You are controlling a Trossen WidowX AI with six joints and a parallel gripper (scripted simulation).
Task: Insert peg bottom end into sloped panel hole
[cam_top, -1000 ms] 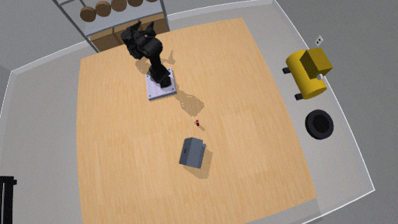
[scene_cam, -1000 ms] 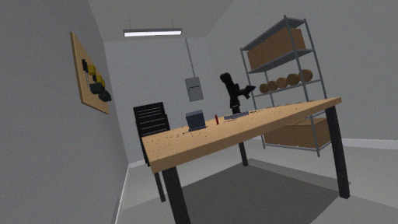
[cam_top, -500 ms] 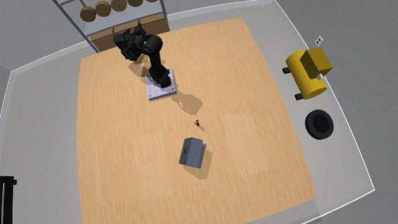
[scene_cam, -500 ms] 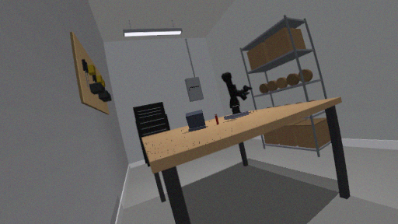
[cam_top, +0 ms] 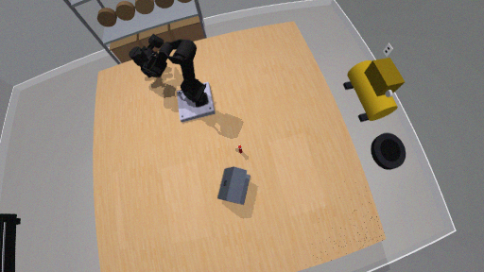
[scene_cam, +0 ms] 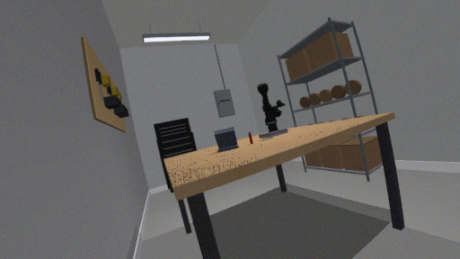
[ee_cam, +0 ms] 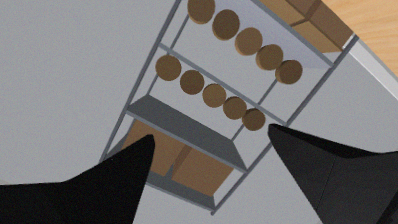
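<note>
The red peg lies 610 mm ahead of my gripper tip, 300 mm to the left of it and 160 mm below it. Also, from my gripper tip: grey sloped panel: 760 mm ahead, 220 mm to the left, 140 mm below.
</note>
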